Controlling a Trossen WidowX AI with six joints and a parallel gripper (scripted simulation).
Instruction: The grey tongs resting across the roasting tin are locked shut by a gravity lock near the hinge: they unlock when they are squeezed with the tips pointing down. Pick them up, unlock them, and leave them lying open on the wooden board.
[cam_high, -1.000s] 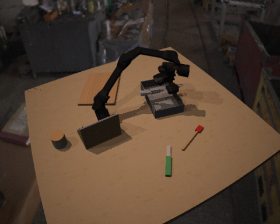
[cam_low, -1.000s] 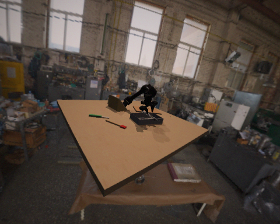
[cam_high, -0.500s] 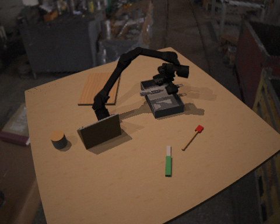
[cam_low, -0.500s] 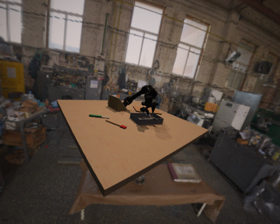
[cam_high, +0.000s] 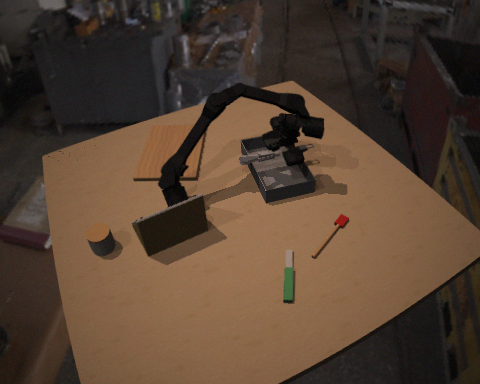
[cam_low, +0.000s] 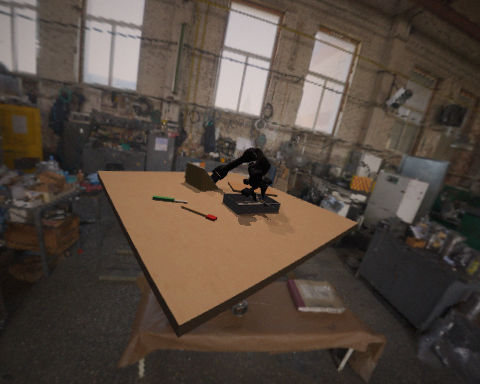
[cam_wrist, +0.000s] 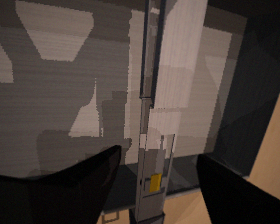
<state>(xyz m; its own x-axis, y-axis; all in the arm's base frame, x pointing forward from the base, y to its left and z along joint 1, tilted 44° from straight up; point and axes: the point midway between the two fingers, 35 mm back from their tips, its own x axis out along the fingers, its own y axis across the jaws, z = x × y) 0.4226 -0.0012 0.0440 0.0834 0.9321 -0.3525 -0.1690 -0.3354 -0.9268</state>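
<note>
Now: the roasting tin 40 mm behind my gripper tip, 10 mm to the right of it and 40 mm below it. The rest, counted from my gripper tip: wooden board (330 mm behind, 300 mm to the left, 60 mm below); red-headed spatula (40 mm behind, 360 mm to the right, 60 mm below).
</note>
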